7 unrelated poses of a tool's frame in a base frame.
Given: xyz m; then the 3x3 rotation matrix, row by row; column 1 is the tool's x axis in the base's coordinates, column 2 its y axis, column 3 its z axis. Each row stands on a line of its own.
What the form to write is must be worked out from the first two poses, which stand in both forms.
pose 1, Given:
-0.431, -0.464, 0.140
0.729, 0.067, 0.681
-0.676, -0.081, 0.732
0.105, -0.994, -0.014
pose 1, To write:
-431, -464, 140
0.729, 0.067, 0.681
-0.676, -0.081, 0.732
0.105, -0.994, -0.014

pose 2, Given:
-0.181, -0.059, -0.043
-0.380, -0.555, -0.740
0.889, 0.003, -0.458
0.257, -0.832, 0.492
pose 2, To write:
-181, -59, -43
-0.380, -0.555, -0.740
0.889, 0.003, -0.458
0.257, -0.832, 0.492

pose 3, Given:
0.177, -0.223, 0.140
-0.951, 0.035, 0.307
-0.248, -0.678, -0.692
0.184, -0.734, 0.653
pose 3, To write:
177, -223, 140
-0.951, 0.035, 0.307
-0.248, -0.678, -0.692
0.184, -0.734, 0.653

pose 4, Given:
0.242, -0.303, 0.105
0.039, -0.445, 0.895
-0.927, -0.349, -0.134
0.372, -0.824, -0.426
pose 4, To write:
242, -303, 105
0.039, -0.445, 0.895
-0.927, -0.349, -0.134
0.372, -0.824, -0.426

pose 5, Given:
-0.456, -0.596, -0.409
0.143, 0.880, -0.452
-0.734, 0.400, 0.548
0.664, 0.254, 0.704
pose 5, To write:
-456, -596, -409
0.143, 0.880, -0.452
-0.734, 0.400, 0.548
0.664, 0.254, 0.704

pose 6, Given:
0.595, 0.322, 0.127
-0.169, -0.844, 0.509
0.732, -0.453, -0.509
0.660, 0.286, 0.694
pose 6, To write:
595, 322, 127
-0.169, -0.844, 0.509
0.732, -0.453, -0.509
0.660, 0.286, 0.694

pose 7, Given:
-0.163, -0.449, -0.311
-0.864, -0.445, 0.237
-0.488, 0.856, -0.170
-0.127, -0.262, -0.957
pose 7, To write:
-163, -449, -311
-0.864, -0.445, 0.237
-0.488, 0.856, -0.170
-0.127, -0.262, -0.957

